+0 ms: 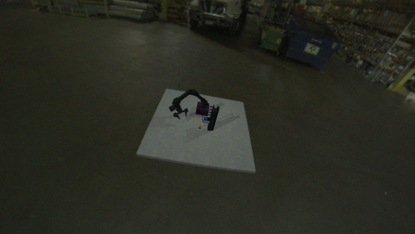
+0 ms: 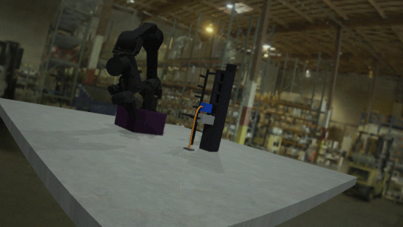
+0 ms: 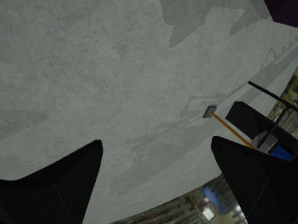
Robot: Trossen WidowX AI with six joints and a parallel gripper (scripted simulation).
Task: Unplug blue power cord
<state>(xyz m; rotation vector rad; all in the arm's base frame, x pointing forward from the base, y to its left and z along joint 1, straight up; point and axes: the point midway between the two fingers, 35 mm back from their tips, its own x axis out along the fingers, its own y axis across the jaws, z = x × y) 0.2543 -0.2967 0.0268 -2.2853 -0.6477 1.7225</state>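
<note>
My gripper tip is 28 cm to the right of the blue plug, 8 cm below it and 5 cm short of it.
</note>
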